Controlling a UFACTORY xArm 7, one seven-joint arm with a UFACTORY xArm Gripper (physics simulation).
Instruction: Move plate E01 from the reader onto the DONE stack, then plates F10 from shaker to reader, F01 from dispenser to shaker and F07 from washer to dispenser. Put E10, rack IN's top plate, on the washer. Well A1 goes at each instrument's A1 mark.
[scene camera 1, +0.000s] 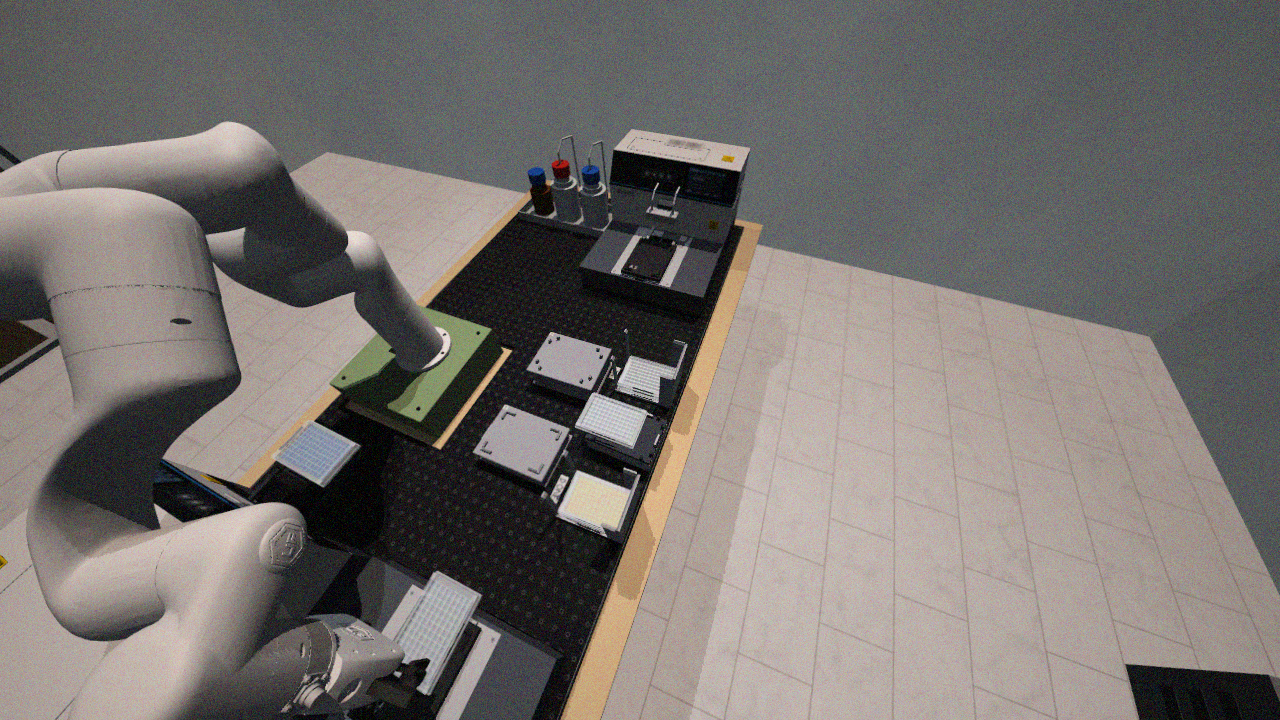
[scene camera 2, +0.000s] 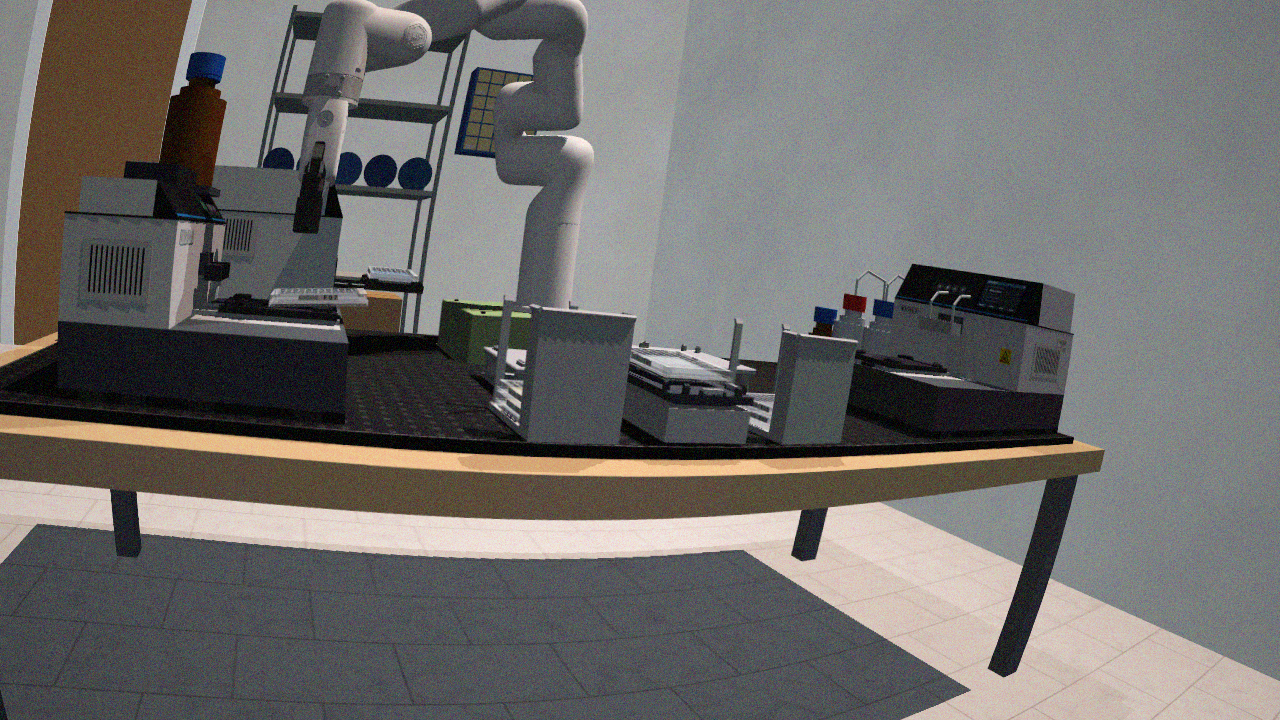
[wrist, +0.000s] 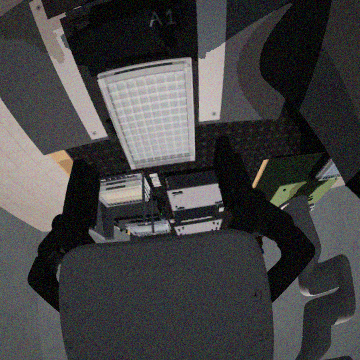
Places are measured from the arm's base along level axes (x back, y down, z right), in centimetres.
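Where they show: gripper, fingertip midpoint: (scene camera 1: 390, 654) (scene camera 2: 305, 233) (wrist: 150, 159); arm's base, origin of the base link: (scene camera 1: 425, 349) (wrist: 291, 204).
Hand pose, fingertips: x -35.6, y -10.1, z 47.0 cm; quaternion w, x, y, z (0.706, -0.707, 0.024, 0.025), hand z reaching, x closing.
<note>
Each offset is from my fingertips to the top centre of the thing. "spot": to the spot under its first point.
My gripper (scene camera 1: 402, 685) (scene camera 2: 308, 219) (wrist: 150, 159) is open and empty, above and behind a clear-lidded plate, apparently F07 @(dx -0.1, dy +6.2, dz -2.7 cm) (scene camera 1: 438, 626) (scene camera 2: 317, 295) (wrist: 150, 115). This plate lies on the dispenser's dark nest, looks slightly tilted, and one end overhangs the nest's edge, apart from the A1 mark @(spot: dx +2.8, dy +8.5, dz +7.2 cm) (wrist: 162, 19). A plate @(dx -12.5, dy +9.9, dz -44.0 cm) (scene camera 1: 613, 420) (scene camera 2: 680, 360) sits on the shaker. Another plate @(dx +36.6, dy +5.0, dz -18.7 cm) (scene camera 1: 317, 452) (scene camera 2: 391, 274) sits on the reader's carrier. The washer (scene camera 1: 680, 156) (scene camera 2: 984, 335) has a bare dark nest @(spot: dx -5.9, dy +8.7, dz -92.7 cm) (scene camera 1: 650, 257). One rack holds a cream plate @(dx -15.0, dy +14.2, dz -28.5 cm) (scene camera 1: 597, 501); the other holds a white plate @(dx -16.0, dy +14.2, dz -58.7 cm) (scene camera 1: 646, 377). Labels are unreadable.
Two grey stands (scene camera 1: 570, 360) (scene camera 1: 523, 440) stand between the arm's green base (scene camera 1: 456, 358) and the racks. Capped bottles @(dx +30.4, dy -7.0, dz -117.7 cm) (scene camera 1: 563, 192) stand beside the washer. An amber bottle @(spot: dx +7.4, dy -13.0, dz +18.8 cm) (scene camera 2: 192, 125) rises over the dispenser (scene camera 2: 134, 268). Tall rack walls (scene camera 2: 581, 376) (scene camera 2: 814, 389) line the table's front edge.
</note>
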